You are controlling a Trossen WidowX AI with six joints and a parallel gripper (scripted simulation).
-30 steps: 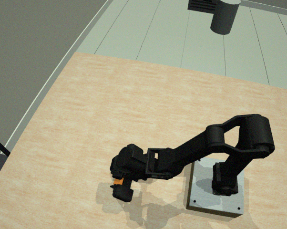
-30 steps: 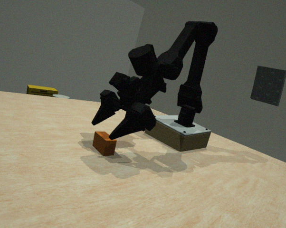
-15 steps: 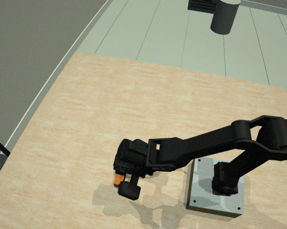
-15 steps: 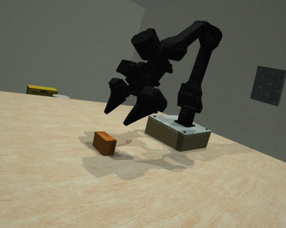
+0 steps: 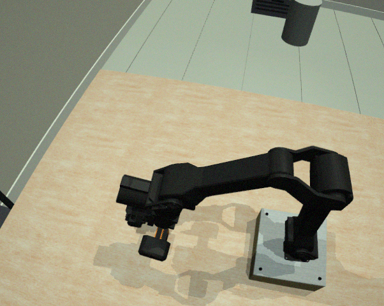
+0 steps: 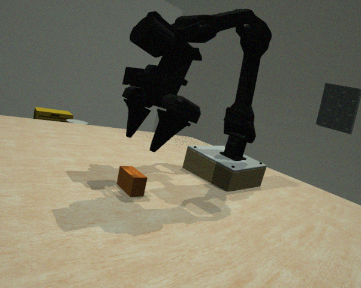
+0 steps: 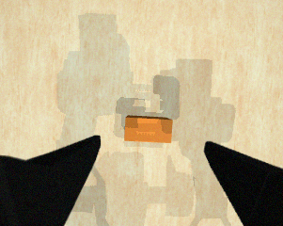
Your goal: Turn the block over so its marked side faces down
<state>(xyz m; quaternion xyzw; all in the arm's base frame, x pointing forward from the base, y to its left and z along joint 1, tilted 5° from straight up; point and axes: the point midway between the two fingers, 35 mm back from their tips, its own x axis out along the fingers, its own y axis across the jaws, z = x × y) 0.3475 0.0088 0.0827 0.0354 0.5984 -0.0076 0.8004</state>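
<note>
Now: the orange block 1 cm behind my gripper tip and 8 cm below it.
</note>
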